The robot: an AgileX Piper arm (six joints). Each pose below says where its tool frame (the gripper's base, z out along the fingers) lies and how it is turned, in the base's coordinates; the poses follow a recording.
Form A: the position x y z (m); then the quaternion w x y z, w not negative.
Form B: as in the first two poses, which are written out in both.
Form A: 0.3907, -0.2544, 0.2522, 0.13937, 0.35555, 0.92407, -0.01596
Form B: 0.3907, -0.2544, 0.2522, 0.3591, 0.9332, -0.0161, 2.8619
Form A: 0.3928, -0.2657, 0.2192, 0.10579, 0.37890, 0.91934, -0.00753
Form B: 0.3928, -0.2657, 0.2192, 0.3810, 0.9245, -0.0076, 2.9296
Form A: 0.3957, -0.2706, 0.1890, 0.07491, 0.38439, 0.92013, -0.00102
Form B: 0.3957, -0.2706, 0.1890, 0.3855, 0.9227, -0.0010, 2.9916
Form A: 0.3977, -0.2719, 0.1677, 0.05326, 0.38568, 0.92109, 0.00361
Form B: 0.3977, -0.2719, 0.1677, 0.3862, 0.9224, 0.0036, 3.0350
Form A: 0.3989, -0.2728, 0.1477, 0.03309, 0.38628, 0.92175, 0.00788
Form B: 0.3989, -0.2728, 0.1477, 0.3865, 0.9223, 0.0079, 3.0754
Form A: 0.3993, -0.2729, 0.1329, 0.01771, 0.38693, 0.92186, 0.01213
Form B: 0.3993, -0.2729, 0.1329, 0.3870, 0.9220, 0.0121, 3.1062
